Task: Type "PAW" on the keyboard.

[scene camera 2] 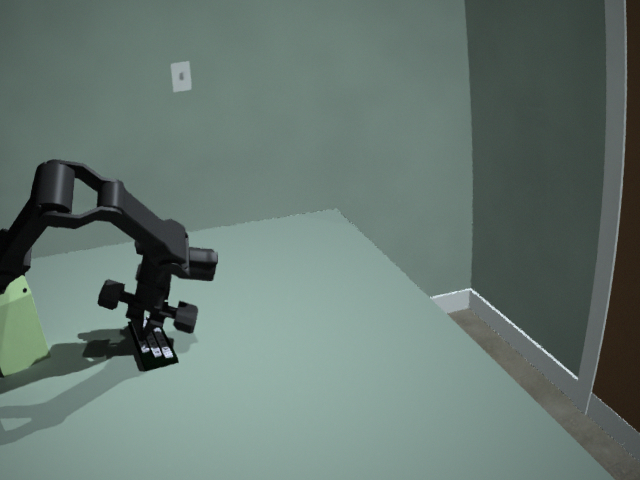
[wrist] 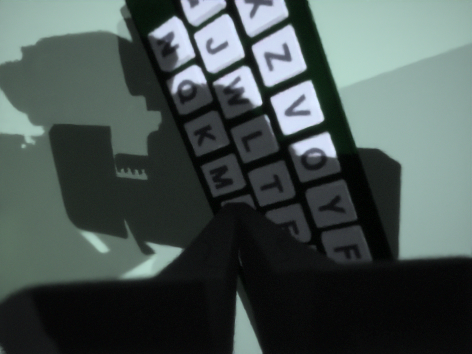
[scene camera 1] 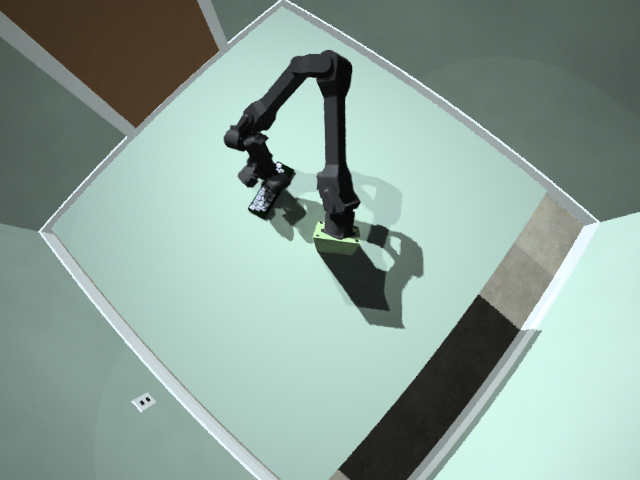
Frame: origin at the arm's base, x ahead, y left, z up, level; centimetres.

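Where they show: gripper, fingertip midpoint: (scene camera 2: 141, 340) (wrist: 235, 212); arm's base, link origin: (scene camera 1: 338, 232).
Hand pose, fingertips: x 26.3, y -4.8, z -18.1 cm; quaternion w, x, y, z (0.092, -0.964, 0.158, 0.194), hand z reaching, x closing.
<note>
Each offset is from my fingertips to the centre of the thing. Level surfaces: height alone.
The black keyboard with pale lettered keys @[dx +1.9, dy +0.4, dz -0.6 cm] (scene camera 1: 261, 200) (scene camera 2: 157, 347) (wrist: 255, 140) lies on the table under my gripper (scene camera 2: 142, 336) (wrist: 235, 212). The gripper points down and is shut, with nothing between its fingers. In the wrist view its tips cover most of the key next to the M key @[dx +0.0, dy +1.7, dz +0.0 cm] (wrist: 222, 177), and that key's letter is hidden. I cannot tell whether the tips touch or press it. The W key @[dx +1.7, dy +4.6, dz +0.0 cm] (wrist: 237, 92) shows farther up, in the middle row, partly in shadow. No P or A key can be read.
The arm's light green base (scene camera 1: 336, 243) (scene camera 2: 21, 330) stands beside the keyboard on the pale green table @[dz -1.3 cm] (scene camera 1: 222, 310) (scene camera 2: 361, 372). The arm arches over from the base. Its shadows fall on the table and across several keys. The table's edge runs along the right in scene camera 2.
</note>
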